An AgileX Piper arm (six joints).
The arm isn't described. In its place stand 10 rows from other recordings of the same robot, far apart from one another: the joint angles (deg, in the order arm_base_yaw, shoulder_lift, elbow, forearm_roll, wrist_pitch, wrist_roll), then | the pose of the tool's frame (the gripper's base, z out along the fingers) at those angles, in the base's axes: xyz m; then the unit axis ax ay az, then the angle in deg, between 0 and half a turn.
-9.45 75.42 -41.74 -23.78 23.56 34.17 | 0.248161, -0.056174, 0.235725, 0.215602, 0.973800, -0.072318, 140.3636
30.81 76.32 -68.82 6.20 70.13 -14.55 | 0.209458, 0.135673, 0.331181, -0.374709, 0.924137, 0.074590, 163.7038
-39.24 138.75 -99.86 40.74 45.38 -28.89 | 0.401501, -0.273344, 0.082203, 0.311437, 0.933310, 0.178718, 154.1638
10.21 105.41 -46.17 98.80 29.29 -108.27 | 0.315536, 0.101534, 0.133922, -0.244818, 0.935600, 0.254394, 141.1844
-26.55 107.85 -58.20 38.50 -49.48 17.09 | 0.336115, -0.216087, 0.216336, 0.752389, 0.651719, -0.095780, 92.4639
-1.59 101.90 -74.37 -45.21 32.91 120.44 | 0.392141, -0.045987, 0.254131, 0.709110, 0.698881, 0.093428, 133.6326
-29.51 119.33 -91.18 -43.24 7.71 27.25 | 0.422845, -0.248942, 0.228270, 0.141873, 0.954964, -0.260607, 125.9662
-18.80 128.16 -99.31 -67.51 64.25 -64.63 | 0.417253, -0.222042, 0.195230, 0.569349, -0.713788, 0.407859, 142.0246
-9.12 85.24 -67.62 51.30 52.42 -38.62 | 0.313861, 0.006619, 0.318155, -0.049390, 0.953603, 0.296988, 140.6433
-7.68 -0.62 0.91 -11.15 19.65 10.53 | 0.051905, -0.012970, 0.178152, 0.091842, 0.992240, -0.083816, 105.0936
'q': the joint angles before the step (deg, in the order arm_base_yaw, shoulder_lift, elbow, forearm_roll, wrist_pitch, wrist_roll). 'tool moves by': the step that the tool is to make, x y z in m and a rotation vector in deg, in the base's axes. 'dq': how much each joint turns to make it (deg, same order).
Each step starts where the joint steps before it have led.
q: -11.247, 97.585, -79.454, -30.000, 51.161, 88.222
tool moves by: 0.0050, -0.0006, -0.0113, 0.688, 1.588, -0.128
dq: 0.002, 1.767, -0.058, 0.352, 0.003, 0.053
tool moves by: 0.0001, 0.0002, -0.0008, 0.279, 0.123, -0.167
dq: 0.001, 0.096, -0.006, 0.250, 0.123, 0.056
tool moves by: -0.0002, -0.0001, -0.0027, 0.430, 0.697, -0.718
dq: -0.005, 0.323, 0.031, 0.198, 0.661, 0.425
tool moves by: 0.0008, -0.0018, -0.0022, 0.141, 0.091, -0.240
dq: -0.275, 0.362, -0.015, 0.064, -0.233, 0.069
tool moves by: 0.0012, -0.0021, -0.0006, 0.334, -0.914, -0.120
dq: -0.411, 0.149, -0.007, 0.332, -1.051, 0.132
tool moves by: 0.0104, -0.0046, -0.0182, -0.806, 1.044, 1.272
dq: -0.312, 3.062, -0.007, -1.459, -2.515, 0.040
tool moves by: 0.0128, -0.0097, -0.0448, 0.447, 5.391, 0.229
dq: -0.926, 6.703, 0.003, -1.146, -1.560, 0.023
